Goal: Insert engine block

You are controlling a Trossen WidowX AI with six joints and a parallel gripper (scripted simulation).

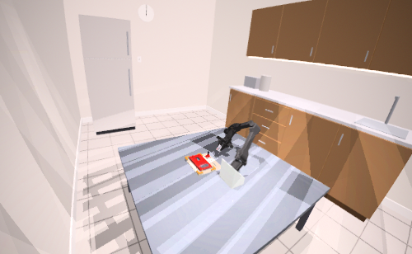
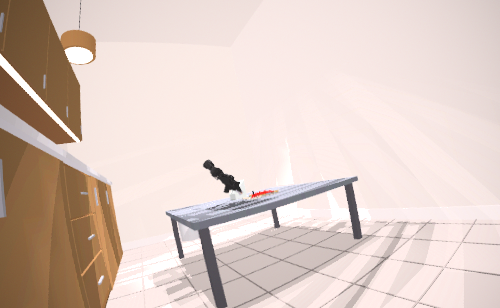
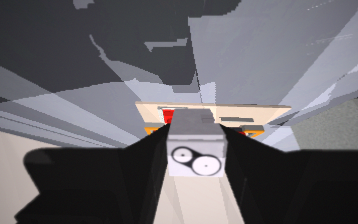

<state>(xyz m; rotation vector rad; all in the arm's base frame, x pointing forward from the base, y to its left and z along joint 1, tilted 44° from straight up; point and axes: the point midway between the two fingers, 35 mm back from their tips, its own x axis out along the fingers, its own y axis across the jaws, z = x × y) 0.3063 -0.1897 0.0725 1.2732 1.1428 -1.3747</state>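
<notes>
The black stem is 100 mm to the left of my gripper tip, 40 mm ahead of it and 30 mm below it. Round my gripper tip: engine block (10 mm to the right, 10 mm behind, 10 mm above).
</notes>
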